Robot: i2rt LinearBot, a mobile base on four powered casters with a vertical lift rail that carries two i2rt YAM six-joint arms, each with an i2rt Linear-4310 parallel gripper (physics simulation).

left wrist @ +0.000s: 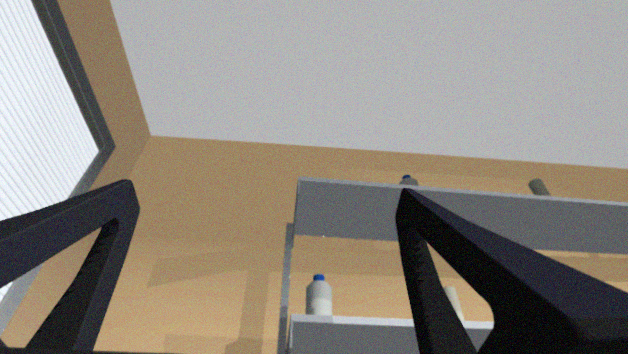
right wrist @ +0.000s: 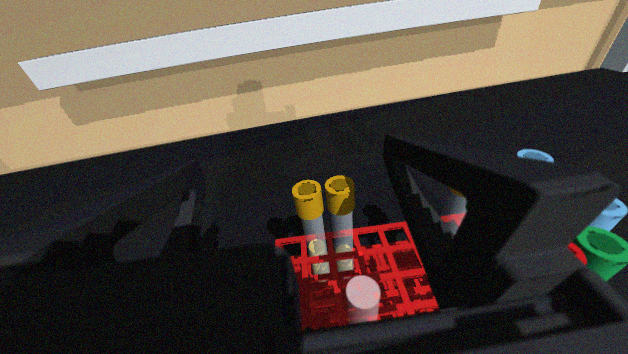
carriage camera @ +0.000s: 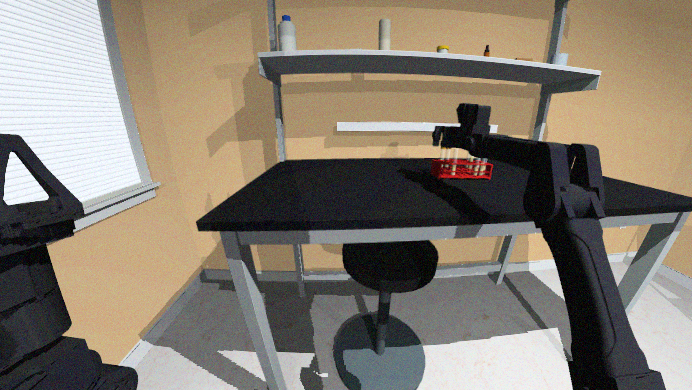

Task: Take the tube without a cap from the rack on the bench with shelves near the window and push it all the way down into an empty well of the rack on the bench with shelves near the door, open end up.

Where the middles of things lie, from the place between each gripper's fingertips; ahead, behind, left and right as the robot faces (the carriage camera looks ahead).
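The red tube rack (carriage camera: 436, 169) is 760 mm to the right of my left hand, 630 mm ahead of it and 170 mm below it. The uncapped tube (right wrist: 362, 293) is 710 mm to the right of my left hand, 590 mm ahead of it and 140 mm below it.
The red tube rack is 7 cm to the right of my right hand, 2 cm behind it and 12 cm below it. My right hand is 9 cm above the uncapped tube, 5 cm past it and 2 cm to the left of it.
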